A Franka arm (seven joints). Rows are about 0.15 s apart.
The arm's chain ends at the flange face. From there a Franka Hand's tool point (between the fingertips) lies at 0.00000 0.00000 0.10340 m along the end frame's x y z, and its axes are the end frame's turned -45 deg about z.
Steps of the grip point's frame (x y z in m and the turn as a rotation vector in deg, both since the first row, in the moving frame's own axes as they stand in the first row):
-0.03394 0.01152 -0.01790 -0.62 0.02 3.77
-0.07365 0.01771 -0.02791 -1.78 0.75 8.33
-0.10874 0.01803 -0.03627 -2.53 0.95 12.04
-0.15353 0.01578 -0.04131 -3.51 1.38 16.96
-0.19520 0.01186 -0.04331 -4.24 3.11 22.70
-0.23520 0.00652 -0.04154 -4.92 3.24 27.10
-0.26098 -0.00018 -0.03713 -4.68 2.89 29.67
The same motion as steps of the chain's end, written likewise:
-0.01664 0.03135 -0.01789 -0.42 0.45 3.77
-0.04268 0.06306 -0.02785 -0.73 1.79 8.33
-0.06834 0.08717 -0.03616 -1.12 2.46 12.04
-0.10315 0.11613 -0.04109 -1.51 3.46 16.96
-0.13848 0.14318 -0.04288 -0.80 5.20 22.70
-0.17122 0.16645 -0.04100 -1.19 5.77 27.10
-0.19331 0.17979 -0.03666 -1.27 5.35 29.67

